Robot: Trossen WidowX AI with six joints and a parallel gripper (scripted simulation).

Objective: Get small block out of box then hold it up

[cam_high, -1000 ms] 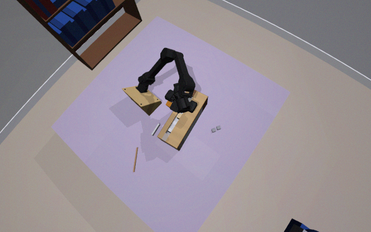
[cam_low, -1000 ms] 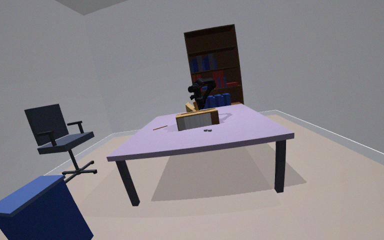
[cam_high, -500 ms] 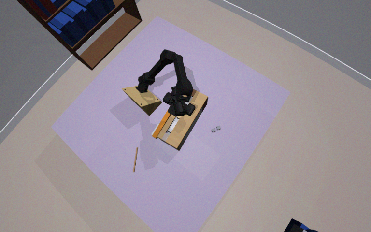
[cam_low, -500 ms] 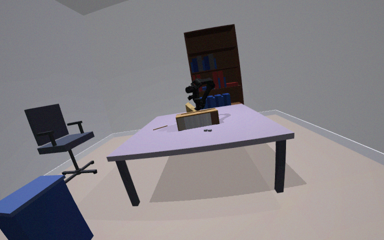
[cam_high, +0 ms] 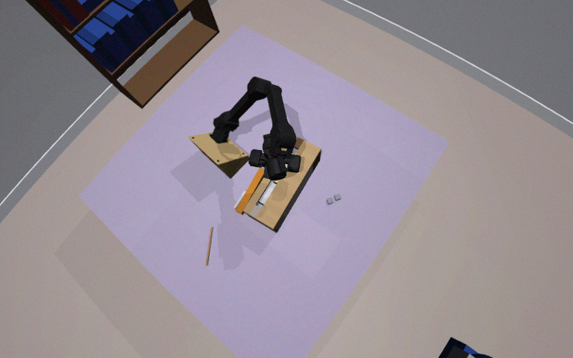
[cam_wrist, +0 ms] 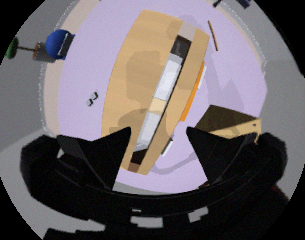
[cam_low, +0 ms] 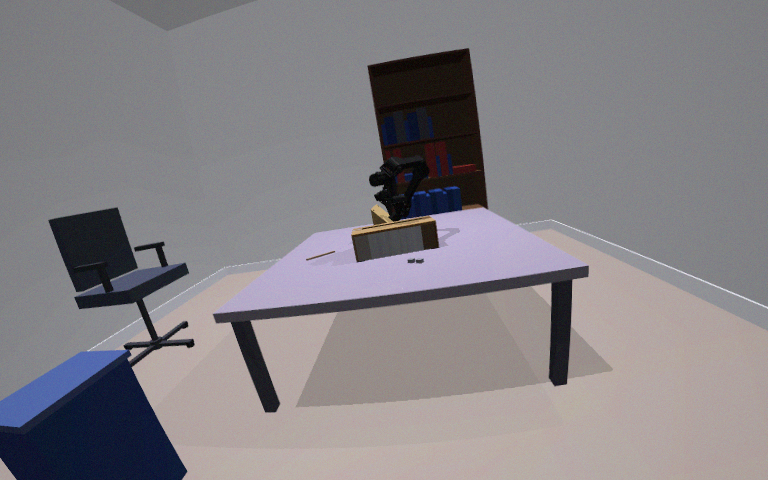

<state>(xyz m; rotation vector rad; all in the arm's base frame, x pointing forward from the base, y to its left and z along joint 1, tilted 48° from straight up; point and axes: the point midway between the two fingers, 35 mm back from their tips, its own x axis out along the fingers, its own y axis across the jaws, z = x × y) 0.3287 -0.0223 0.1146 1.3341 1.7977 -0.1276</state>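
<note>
Now: the wooden box 10 cm below my gripper tip and 2 cm to the right of it. The rest, counted from my gripper tip: orange bar 15 cm below, 13 cm to the right, 6 cm behind; thin wooden stick 43 cm to the right, 16 cm below, 1 cm behind.
</note>
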